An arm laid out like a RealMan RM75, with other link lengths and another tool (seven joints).
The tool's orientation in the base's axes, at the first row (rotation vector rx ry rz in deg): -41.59, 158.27, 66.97
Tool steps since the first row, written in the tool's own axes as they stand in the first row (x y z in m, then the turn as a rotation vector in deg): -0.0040, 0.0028, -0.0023, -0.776, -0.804, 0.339; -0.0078, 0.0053, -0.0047, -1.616, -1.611, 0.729; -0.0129, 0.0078, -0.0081, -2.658, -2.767, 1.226; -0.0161, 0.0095, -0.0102, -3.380, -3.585, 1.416; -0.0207, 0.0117, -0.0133, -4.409, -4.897, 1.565; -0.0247, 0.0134, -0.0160, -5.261, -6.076, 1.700; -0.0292, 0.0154, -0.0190, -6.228, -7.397, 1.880; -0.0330, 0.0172, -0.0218, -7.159, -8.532, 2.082
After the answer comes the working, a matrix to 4 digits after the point.
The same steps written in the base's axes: 0.0026, 0.0017, 0.0044, 1.001, 0.060, -0.599; 0.0052, 0.0031, 0.0086, 2.053, 0.178, -1.221; 0.0090, 0.0043, 0.0139, 3.425, 0.241, -2.106; 0.0114, 0.0051, 0.0172, 4.403, 0.168, -2.620; 0.0149, 0.0061, 0.0220, 5.877, -0.108, -3.364; 0.0181, 0.0069, 0.0259, 7.137, -0.385, -4.049; 0.0216, 0.0078, 0.0304, 8.556, -0.671, -4.835; 0.0245, 0.0085, 0.0345, 9.859, -0.843, -5.521
The tool's axes in the first row as the columns of a matrix, in the base's axes (rounded; the answer above uses it unrounded):
-0.8879, -0.4418, -0.1283
-0.3997, 0.6027, 0.6906
-0.2277, 0.6645, -0.7118

